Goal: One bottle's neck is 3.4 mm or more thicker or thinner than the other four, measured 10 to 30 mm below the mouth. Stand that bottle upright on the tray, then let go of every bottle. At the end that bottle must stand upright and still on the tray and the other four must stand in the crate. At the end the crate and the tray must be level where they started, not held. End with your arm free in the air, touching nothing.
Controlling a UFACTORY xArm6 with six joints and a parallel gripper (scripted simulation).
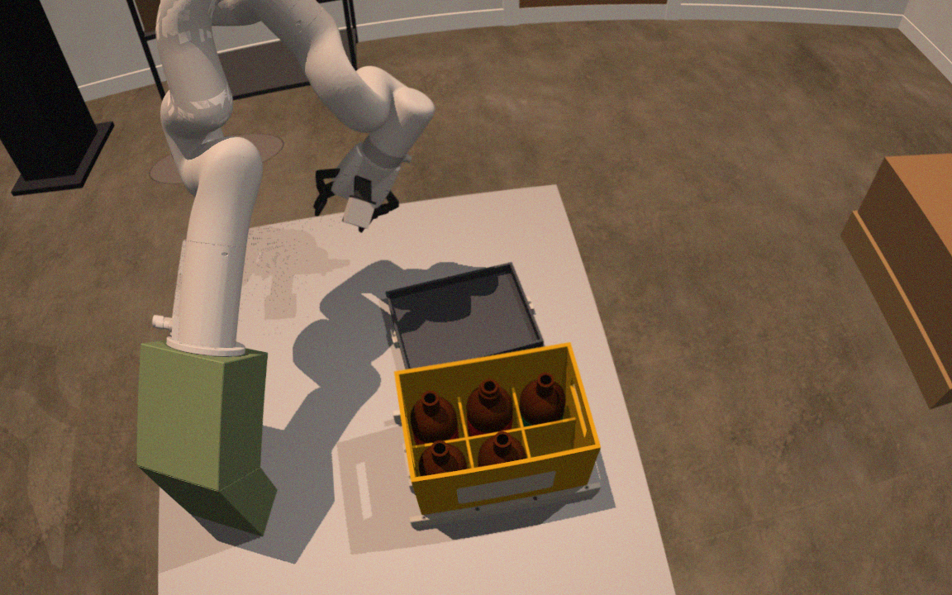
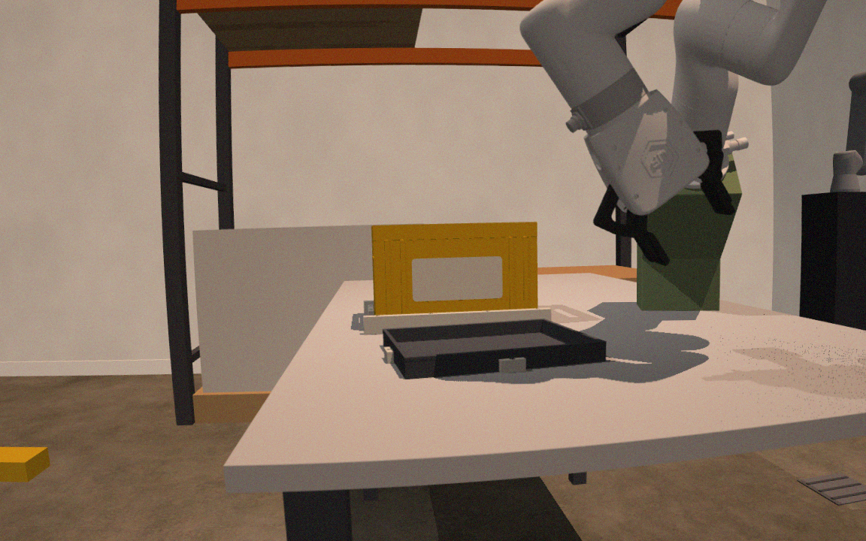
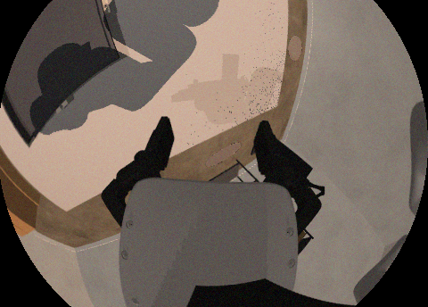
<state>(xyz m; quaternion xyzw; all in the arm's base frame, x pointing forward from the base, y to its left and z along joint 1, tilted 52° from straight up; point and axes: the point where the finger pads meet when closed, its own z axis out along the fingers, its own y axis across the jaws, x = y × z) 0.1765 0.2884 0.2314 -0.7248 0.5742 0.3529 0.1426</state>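
My hand is 410 mm to the left of the yellow crate, 270 mm short of it and 80 mm above it. From my hand the other things lie so: glass bottle (360 mm to the right, 270 mm ahead, 70 mm below); dark tray (220 mm ahead, 150 mm below, 130 mm to the right).
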